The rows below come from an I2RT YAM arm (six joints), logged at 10 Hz.
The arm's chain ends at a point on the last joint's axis. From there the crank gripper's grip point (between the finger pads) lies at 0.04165 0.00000 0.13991 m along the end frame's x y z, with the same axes.
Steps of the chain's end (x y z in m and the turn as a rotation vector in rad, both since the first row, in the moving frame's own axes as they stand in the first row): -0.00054, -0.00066, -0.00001, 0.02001, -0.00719, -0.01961; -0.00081, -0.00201, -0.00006, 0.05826, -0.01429, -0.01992; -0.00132, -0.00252, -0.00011, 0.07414, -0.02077, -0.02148; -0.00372, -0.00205, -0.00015, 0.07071, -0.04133, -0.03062; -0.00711, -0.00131, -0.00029, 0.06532, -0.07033, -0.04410; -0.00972, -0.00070, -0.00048, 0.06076, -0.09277, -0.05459
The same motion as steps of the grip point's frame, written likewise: -0.00158, -0.00427, 0.00025, 0.02001, -0.00719, -0.01961; -0.00290, -0.01098, 0.00026, 0.05826, -0.01429, -0.01992; -0.00435, -0.01378, 0.00031, 0.07414, -0.02077, -0.02148; -0.00970, -0.01318, 0.00106, 0.07071, -0.04133, -0.03062; -0.01728, -0.01214, 0.00193, 0.06532, -0.07033, -0.04410; -0.02314, -0.01121, 0.00245, 0.06076, -0.09277, -0.05459
